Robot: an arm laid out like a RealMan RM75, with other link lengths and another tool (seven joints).
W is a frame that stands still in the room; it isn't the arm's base.
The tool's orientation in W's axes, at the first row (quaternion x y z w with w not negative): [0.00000 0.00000 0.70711 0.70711]
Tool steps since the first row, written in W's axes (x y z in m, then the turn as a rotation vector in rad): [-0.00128 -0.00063 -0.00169 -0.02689 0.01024 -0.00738]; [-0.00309 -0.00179 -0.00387 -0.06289 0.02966 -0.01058]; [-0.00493 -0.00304 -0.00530 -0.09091 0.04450 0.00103]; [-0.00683 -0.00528 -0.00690 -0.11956 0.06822 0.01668]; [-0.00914 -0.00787 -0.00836 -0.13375 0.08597 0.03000]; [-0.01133 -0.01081 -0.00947 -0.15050 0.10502 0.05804]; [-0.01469 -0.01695 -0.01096 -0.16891 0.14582 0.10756]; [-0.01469 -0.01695 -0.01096 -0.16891 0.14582 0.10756]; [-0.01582 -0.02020 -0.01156 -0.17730 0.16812 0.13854]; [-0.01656 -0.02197 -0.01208 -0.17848 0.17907 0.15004]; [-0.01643 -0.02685 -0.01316 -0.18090 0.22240 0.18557]
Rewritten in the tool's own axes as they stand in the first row. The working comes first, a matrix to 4 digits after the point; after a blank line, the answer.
The tool's axes in the first row as the columns of a matrix, in W's axes (used below as rounded here):
[0.0000 -1.0000 0.0000]
[1.0000 0.0000 0.0000]
[0.0000 0.0000 1.0000]

[-0.00063 0.00128 -0.00169 0.01024 0.02689 -0.00738]; [-0.00179 0.00309 -0.00387 0.02966 0.06289 -0.01058]; [-0.00304 0.00493 -0.00530 0.04450 0.09091 0.00103]; [-0.00528 0.00683 -0.00690 0.06822 0.11956 0.01668]; [-0.00787 0.00914 -0.00836 0.08597 0.13375 0.03000]; [-0.01081 0.01133 -0.00947 0.10502 0.15050 0.05804]; [-0.01695 0.01469 -0.01096 0.14582 0.16891 0.10756]; [-0.01695 0.01469 -0.01096 0.14582 0.16891 0.10756]; [-0.02020 0.01582 -0.01156 0.16812 0.17730 0.13854]; [-0.02197 0.01656 -0.01208 0.17907 0.17848 0.15004]; [-0.02685 0.01643 -0.01316 0.22240 0.18090 0.18557]
